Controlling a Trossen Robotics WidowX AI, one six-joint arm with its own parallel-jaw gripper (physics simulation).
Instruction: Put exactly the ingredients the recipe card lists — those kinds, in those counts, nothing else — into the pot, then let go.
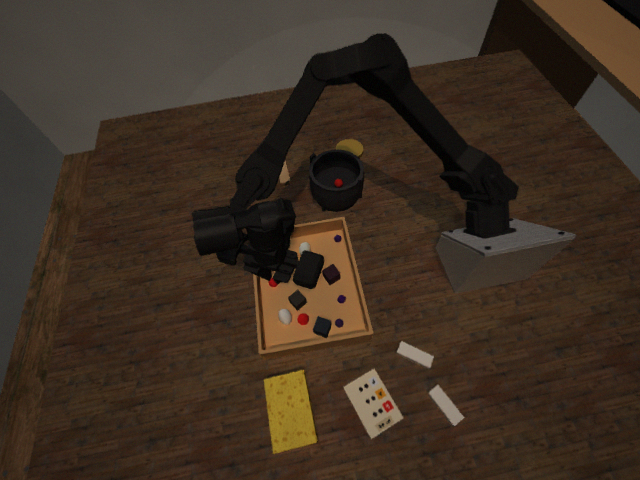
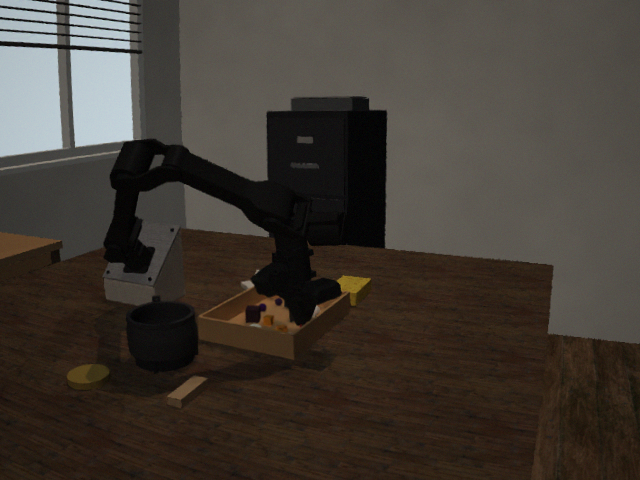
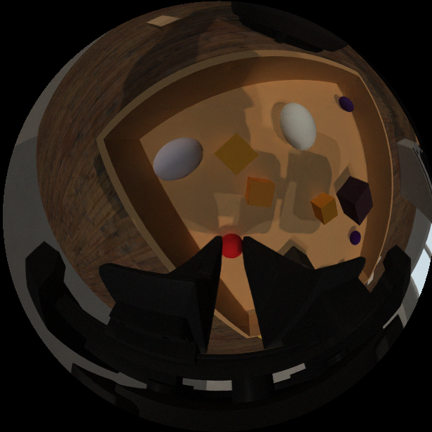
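Where they show: gripper, fingertip midpoint: [image 1: 274, 280]; arm's base, link origin: [image 1: 488, 231] [image 2: 139, 260].
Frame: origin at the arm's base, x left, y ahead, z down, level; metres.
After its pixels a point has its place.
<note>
My gripper [image 1: 272, 278] {x -0.053, y 0.407, z 0.077 m} [image 2: 301, 318] {x -0.053, y 0.407, z 0.077 m} [image 3: 231, 241] is low in the wooden tray [image 1: 315, 345] {x 0.098, y 0.359, z 0.057 m} [image 2: 248, 343] {x -0.151, y 0.343, z 0.080 m} [image 3: 200, 82], shut on a red ball [image 1: 272, 283] {x -0.044, y 0.411, z 0.071 m} [image 3: 231, 246] between its fingertips. Another red ball [image 1: 303, 319] {x 0.044, y 0.369, z 0.067 m} lies in the tray. A third red ball [image 1: 338, 182] {x -0.236, y 0.218, z 0.052 m} is inside the black pot [image 1: 336, 196] {x -0.182, y 0.239, z 0.028 m} [image 2: 162, 335] {x -0.284, y 0.257, z 0.026 m}. The tray also holds white eggs [image 1: 284, 316] {x 0.030, y 0.401, z 0.064 m} [image 3: 298, 126], orange cubes [image 3: 260, 192], a yellow block [image 3: 236, 154] and purple balls [image 1: 339, 322] {x 0.066, y 0.306, z 0.073 m} [image 3: 346, 104]. The recipe card [image 1: 358, 400] {x 0.198, y 0.312, z 0.092 m} shows two dots each beside a pale, an orange and a red icon.
Dark cubes [image 1: 297, 299] {x 0.005, y 0.370, z 0.063 m} [image 1: 322, 326] {x 0.068, y 0.338, z 0.062 m} and a maroon block [image 1: 331, 274] {x -0.026, y 0.295, z 0.062 m} [image 3: 355, 200] lie in the tray. A yellow sponge [image 1: 290, 410] {x 0.186, y 0.424, z 0.064 m}, white blocks [image 1: 415, 354] {x 0.155, y 0.193, z 0.081 m} [image 1: 446, 405] {x 0.244, y 0.176, z 0.082 m}, a yellow disc [image 1: 349, 147] {x -0.362, y 0.152, z 0.082 m} [image 2: 88, 376] {x -0.367, y 0.161, z 0.082 m} and a wooden block [image 2: 186, 391] {x -0.347, y 0.337, z 0.078 m} lie outside it.
</note>
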